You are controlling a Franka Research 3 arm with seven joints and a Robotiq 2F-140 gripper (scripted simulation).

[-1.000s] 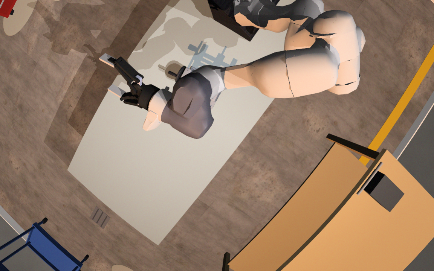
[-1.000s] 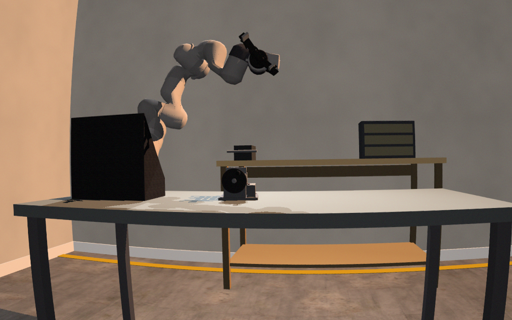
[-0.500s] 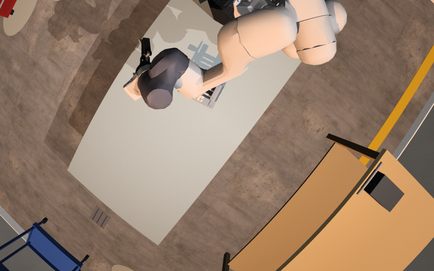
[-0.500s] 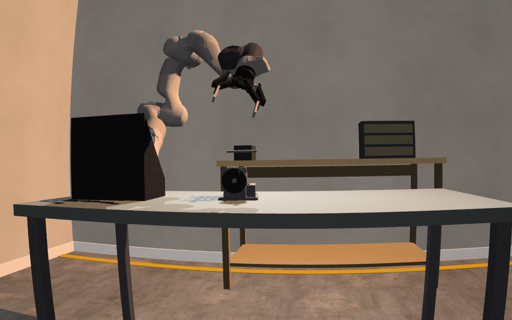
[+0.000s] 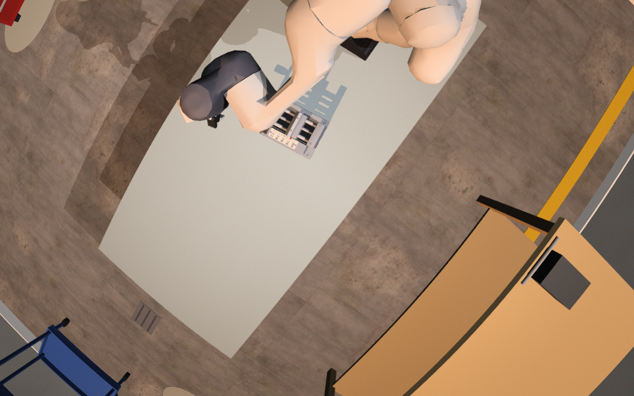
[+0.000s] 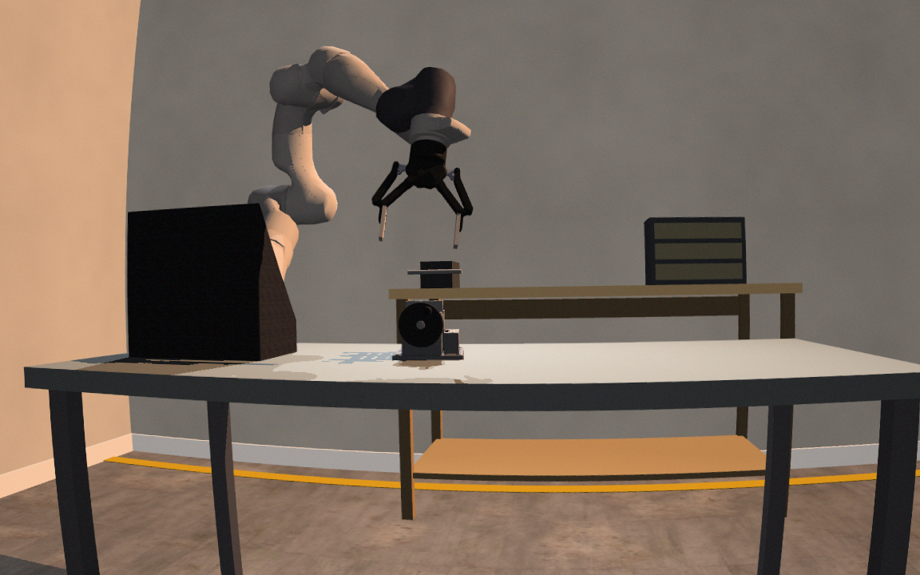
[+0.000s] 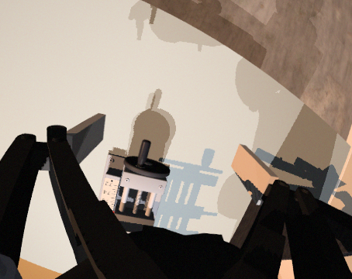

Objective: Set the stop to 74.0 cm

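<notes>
Right now the black handwheel is 1 cm ahead of my hand, 6 cm to the left of it and 15 cm below it.
</notes>
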